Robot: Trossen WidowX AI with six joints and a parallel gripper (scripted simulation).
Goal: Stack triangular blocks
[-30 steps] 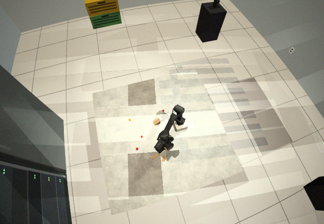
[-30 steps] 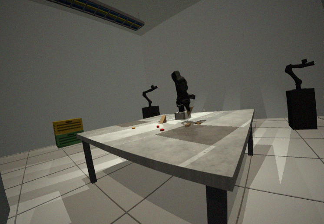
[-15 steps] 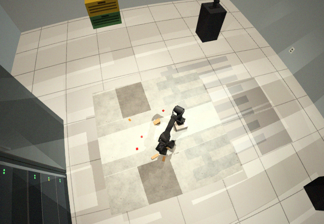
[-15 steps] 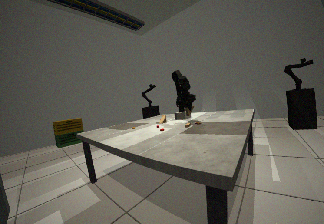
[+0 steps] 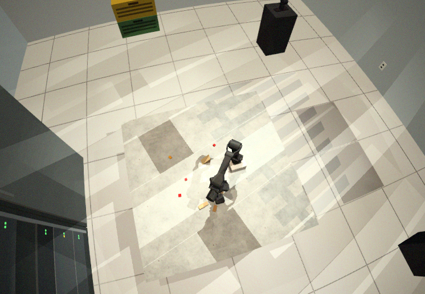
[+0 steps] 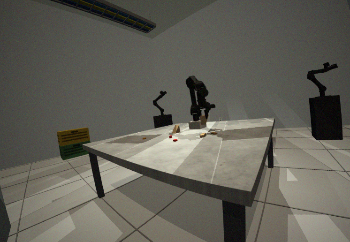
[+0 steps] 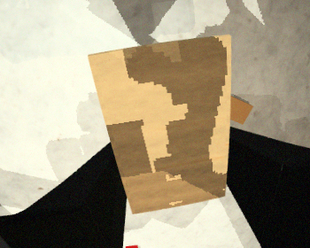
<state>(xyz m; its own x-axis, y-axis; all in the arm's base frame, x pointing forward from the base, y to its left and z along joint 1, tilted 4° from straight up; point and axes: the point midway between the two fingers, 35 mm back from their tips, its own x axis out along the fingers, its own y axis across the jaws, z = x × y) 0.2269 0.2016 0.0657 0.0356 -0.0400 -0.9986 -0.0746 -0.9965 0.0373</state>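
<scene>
The flat tan slab is 11 cm ahead of my gripper tip, 4 cm to the left of it and 10 cm below it. The rest, counted from my gripper tip: orange cube: 25 cm ahead, 41 cm to the right, 10 cm below; then triangular block: 1 cm above.
</scene>
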